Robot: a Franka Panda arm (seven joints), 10 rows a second.
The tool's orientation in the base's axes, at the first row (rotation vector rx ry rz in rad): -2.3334, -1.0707, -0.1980
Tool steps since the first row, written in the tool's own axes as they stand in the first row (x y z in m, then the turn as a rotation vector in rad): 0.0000, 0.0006, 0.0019, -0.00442, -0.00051, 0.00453; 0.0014, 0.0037, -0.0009, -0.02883, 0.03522, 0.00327; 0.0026, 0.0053, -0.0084, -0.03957, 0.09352, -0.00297; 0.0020, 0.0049, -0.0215, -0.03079, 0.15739, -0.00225; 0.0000, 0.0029, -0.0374, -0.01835, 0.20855, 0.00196; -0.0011, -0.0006, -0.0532, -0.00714, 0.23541, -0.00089
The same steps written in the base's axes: 0.0003, 0.0007, -0.0018, -0.00377, -0.00015, -0.00511; 0.0037, -0.0015, -0.0003, 0.00629, -0.03554, -0.02792; 0.0064, -0.0057, 0.0056, 0.04259, -0.07657, -0.05142; 0.0070, -0.0130, 0.0165, 0.09541, -0.10397, -0.07624; 0.0057, -0.0219, 0.0299, 0.14101, -0.12040, -0.09724; 0.0039, -0.0294, 0.0442, 0.16856, -0.12872, -0.10241
